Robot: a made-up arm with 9 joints.
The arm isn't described. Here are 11 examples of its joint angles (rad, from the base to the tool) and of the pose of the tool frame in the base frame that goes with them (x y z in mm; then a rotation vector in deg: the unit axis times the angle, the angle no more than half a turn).
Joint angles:
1: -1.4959 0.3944 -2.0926 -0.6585 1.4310 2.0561 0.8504 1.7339 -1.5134
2: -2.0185 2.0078 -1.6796 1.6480 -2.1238 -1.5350 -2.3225 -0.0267 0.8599
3: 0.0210 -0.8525 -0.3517 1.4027 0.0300 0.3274 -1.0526 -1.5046 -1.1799
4: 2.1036 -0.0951 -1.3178 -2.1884 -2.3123 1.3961 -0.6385 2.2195 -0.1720
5: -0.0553 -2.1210 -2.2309 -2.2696 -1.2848 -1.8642 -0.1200 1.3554 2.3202
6: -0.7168 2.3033 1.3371 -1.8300 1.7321 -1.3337 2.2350 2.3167 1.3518
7: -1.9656 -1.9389 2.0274 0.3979 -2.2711 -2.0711 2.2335 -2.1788 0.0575
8: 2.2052 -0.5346 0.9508 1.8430 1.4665 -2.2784 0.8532 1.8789 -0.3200
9: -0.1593 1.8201 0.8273 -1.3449 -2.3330 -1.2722 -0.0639 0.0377 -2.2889
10: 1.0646 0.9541 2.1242 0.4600 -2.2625 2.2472 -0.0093 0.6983 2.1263
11: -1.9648 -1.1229 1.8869 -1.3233 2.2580 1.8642 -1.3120 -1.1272 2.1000
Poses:
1: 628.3 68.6 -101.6 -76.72 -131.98 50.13
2: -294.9 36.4 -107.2 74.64 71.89 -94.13
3: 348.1 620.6 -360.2 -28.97 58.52 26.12
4: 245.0 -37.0 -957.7 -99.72 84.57 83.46
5: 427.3 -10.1 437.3 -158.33 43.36 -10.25
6: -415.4 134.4 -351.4 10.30 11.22 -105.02
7: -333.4 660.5 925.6 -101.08 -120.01 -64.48
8: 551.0 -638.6 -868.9 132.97 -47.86 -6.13
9: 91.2 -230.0 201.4 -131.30 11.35 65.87
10: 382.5 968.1 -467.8 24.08 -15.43 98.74
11: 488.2 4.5 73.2 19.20 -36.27 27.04
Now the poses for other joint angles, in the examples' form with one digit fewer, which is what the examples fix.
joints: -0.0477 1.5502 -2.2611 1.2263 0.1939 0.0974 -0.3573 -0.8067 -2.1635
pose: -183 -96 1053 75.9 -129.8 -38.2
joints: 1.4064 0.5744 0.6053 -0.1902 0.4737 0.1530 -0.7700 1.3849 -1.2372
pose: -133 917 -415 -46.4 -57.4 74.2
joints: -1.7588 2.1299 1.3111 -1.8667 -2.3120 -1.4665 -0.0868 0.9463 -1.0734
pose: -719 -34 72 -54.9 -91.4 90.3
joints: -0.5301 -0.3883 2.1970 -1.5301 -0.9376 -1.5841 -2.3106 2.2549 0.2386
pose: -173 618 662 -72.9 -147.6 18.4
